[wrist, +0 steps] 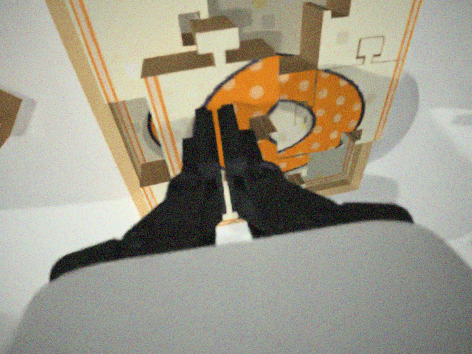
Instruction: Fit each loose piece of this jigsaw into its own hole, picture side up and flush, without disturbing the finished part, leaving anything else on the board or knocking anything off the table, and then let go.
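A cream-and-orange jigsaw piece point(177, 95) with a knob at its top sits high on the jigsaw board point(130, 30), its brown side faces showing. It does not look flush. Grey recess shows along its left edge. My gripper point(217, 133) is shut with nothing between its fingers; the tips are over the orange lower part of this piece, and the fingers hide some of it. Whether the tips touch it I cannot tell. A grey opening point(325, 165) shows in the board's lower right, and another grey recess point(240, 20) lies at the top.
A brown block-like piece point(7, 117) lies off the board at the left edge of view, partly cut off. The finished orange dotted part point(340, 95) is right of the raised piece. The board's wooden side point(80, 60) runs down the left. White table surrounds the board.
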